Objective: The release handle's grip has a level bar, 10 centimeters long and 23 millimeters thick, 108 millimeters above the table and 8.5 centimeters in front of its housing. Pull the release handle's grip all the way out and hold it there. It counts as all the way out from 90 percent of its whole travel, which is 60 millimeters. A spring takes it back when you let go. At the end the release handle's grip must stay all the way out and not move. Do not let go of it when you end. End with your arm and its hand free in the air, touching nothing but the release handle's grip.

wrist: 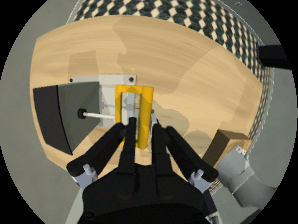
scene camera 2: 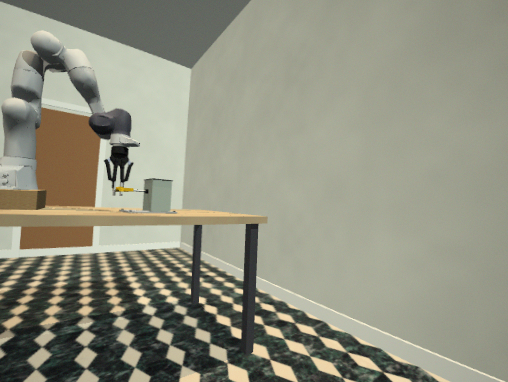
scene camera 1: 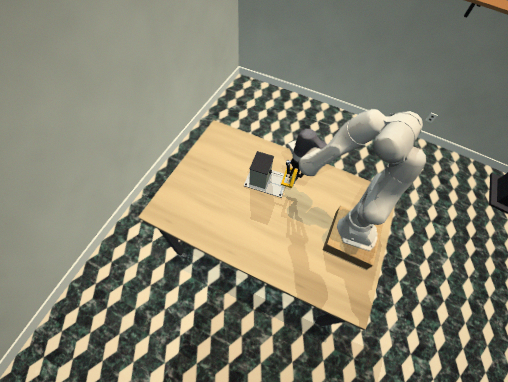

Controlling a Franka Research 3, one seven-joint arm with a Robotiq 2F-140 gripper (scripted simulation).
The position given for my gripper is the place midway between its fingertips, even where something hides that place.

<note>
In view: my gripper (scene camera 2: 117,195) and a release handle housing (scene camera 2: 158,198).
My gripper shows as well in the wrist view (wrist: 144,114). The release handle housing shows as well in the wrist view (wrist: 59,109) and in scene camera 1 (scene camera 1: 261,167).
</note>
